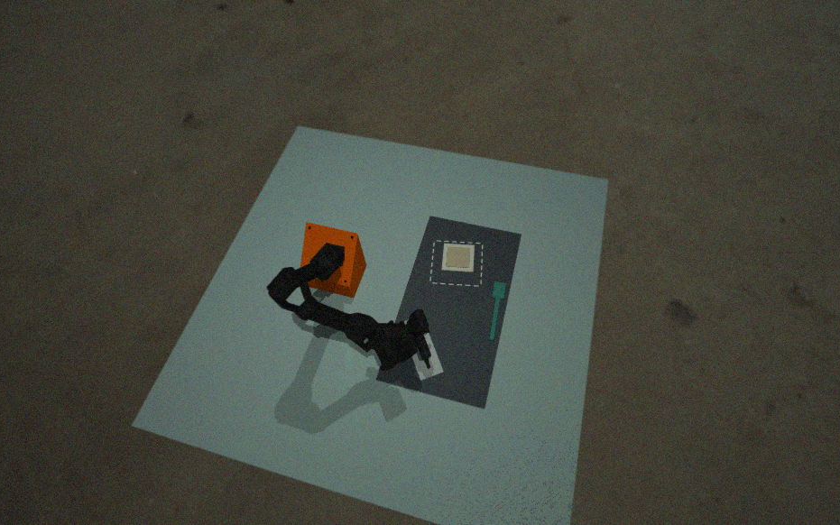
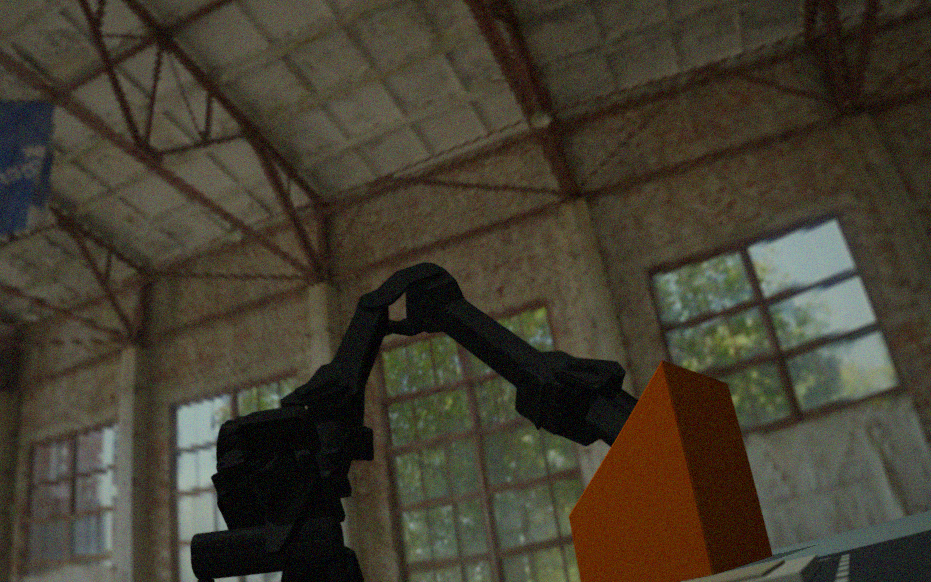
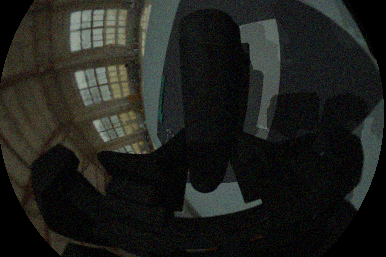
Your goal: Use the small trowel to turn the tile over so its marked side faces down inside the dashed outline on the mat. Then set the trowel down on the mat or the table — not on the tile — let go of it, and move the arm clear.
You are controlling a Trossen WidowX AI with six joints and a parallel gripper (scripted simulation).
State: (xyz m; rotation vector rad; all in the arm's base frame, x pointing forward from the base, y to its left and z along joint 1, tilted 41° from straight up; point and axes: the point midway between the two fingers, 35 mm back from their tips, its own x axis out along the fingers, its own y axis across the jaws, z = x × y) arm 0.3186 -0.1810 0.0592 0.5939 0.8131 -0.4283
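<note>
My gripper tip is now 20 mm past the small trowel, 10 mm to the left of it and 10 mm above it. From my gripper tip the other things lie so: tile 30 mm ahead, 320 mm to the left, 50 mm below; then teal spatula-like tool 200 mm ahead, 170 mm to the left, 50 mm below; then dark mat 60 mm ahead, 150 mm to the left, 70 mm below.
</note>
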